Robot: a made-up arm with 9 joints. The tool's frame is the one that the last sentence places. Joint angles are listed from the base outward.
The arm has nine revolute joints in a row. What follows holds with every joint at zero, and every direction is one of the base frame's. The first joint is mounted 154 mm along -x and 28 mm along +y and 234 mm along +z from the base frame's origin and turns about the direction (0.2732, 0.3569, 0.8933). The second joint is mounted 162 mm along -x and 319 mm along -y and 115 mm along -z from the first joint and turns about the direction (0.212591, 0.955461, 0.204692). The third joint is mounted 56 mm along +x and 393 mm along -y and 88 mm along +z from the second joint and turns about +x. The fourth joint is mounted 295 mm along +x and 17 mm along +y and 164 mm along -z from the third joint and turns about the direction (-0.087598, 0.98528, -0.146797). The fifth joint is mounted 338 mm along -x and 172 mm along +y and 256 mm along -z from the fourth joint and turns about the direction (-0.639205, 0.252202, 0.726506). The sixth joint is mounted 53 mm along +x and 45 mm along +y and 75 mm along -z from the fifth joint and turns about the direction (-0.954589, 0.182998, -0.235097). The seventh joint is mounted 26 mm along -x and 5 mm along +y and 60 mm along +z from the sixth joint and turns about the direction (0.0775, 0.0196, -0.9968). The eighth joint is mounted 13 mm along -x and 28 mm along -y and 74 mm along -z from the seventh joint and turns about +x. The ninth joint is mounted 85 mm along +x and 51 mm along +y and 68 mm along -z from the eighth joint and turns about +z. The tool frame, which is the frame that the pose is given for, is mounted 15 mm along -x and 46 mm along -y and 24 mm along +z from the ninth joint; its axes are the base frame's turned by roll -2.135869, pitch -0.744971 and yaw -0.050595 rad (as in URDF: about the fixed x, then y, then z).
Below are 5 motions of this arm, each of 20 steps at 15 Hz.
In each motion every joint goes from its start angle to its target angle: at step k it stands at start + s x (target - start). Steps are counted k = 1, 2, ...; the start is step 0. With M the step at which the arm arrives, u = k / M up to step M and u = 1 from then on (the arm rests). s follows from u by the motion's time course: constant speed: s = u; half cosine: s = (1 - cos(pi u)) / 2; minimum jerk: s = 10 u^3 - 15 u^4 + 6 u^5.
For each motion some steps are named. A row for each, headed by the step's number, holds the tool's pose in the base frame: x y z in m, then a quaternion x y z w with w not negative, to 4 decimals.
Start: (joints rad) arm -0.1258 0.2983 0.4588 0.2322 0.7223 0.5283 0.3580 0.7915 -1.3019
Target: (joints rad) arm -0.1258 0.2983 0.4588 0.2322 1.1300 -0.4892 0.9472 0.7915 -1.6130
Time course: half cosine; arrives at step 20
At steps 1, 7, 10, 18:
1: -0.4446 -0.2356 -0.0939 -0.8104 0.4660 -0.2869 0.2094
7: -0.4457 -0.2356 -0.0875 -0.7633 0.5589 -0.2379 0.2200
10: -0.4451 -0.2380 -0.0826 -0.7247 0.6329 -0.1793 0.2053
18: -0.4397 -0.2484 -0.0784 -0.6490 0.7537 -0.0277 0.0999

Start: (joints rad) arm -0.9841 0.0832 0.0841 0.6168 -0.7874 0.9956 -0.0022 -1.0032 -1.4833
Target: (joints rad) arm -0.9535 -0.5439 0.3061 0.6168 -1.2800 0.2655 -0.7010 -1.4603 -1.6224
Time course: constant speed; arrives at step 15
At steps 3, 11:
3: -0.6014 -0.2062 -0.1126 0.5140 -0.4676 0.1233 0.7085
11: -0.5248 -0.2608 -0.0726 0.3388 -0.5418 0.4339 0.6351

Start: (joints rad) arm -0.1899 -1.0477 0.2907 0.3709 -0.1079 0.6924 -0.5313 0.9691 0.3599
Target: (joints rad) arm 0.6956 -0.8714 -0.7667 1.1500 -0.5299 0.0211 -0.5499 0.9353 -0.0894
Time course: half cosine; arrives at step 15
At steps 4, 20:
4: -0.1489 -0.4535 -0.0391 -0.6355 -0.2557 -0.4195 0.5956
20: 0.0645 -0.4942 -0.1519 -0.6697 0.1213 -0.3961 0.6164

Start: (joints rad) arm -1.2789 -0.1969 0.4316 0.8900 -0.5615 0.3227 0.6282 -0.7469 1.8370
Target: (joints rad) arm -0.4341 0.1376 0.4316 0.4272 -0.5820 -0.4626 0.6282 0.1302 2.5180
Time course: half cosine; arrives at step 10
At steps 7, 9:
7: -0.3867 -0.2691 -0.0610 -0.4223 -0.4831 -0.4510 0.6204
9: -0.3366 -0.2891 -0.0647 -0.3146 -0.5615 -0.5113 0.5695

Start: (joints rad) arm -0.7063 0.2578 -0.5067 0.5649 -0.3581 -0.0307 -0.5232 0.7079 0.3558
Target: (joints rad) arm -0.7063 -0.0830 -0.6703 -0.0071 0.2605 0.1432 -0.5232 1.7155 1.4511
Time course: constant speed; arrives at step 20
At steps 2, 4, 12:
2: -0.6213 -0.4836 -0.2510 -0.7136 0.0303 -0.3613 0.5995
4: -0.6147 -0.5095 -0.2633 -0.6882 -0.0368 -0.3542 0.6320
12: -0.5810 -0.6224 -0.2879 -0.5701 -0.2828 -0.3014 0.7100

